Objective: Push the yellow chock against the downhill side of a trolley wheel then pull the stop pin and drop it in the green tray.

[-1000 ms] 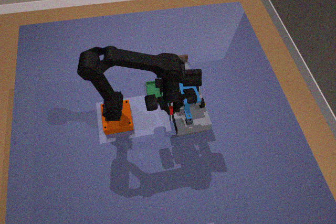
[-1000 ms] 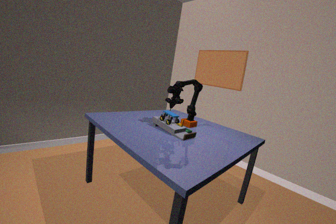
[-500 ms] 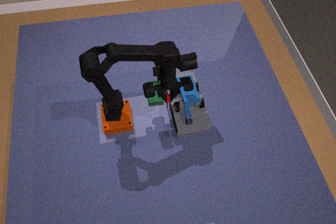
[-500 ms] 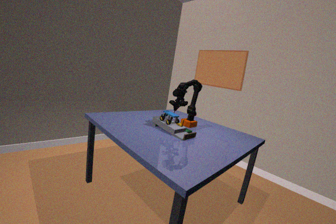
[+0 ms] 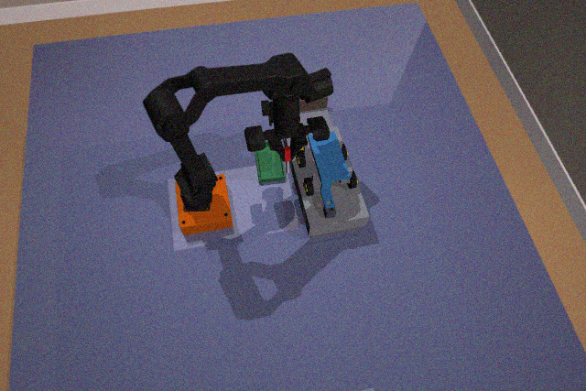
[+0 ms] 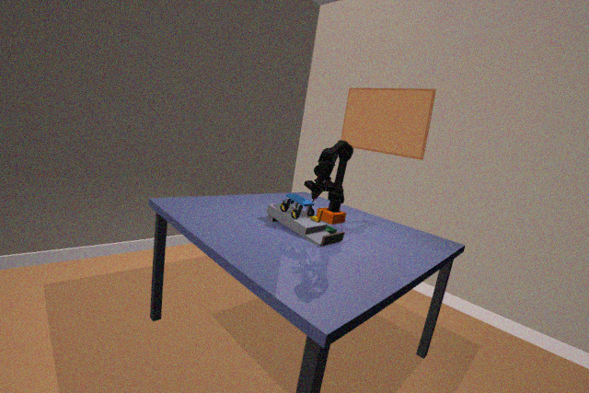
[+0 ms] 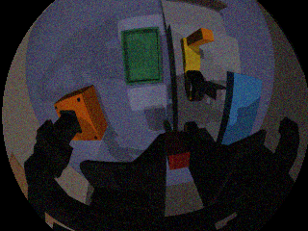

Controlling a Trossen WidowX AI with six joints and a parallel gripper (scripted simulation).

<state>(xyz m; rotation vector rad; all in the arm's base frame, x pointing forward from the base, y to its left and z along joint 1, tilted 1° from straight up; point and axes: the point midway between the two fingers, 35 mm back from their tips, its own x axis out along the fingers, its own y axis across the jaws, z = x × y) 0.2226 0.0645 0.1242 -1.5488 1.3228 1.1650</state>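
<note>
My gripper tip is 160 mm above the green tray, 70 mm to the right of it and 40 mm past it. The rest, counted from my gripper tip: brown bar: 250 mm to the left, 120 mm below, 60 mm ahead; blue trolley: 100 mm ahead, 40 mm below; red-headed stop pin: right at my gripper tip.
</note>
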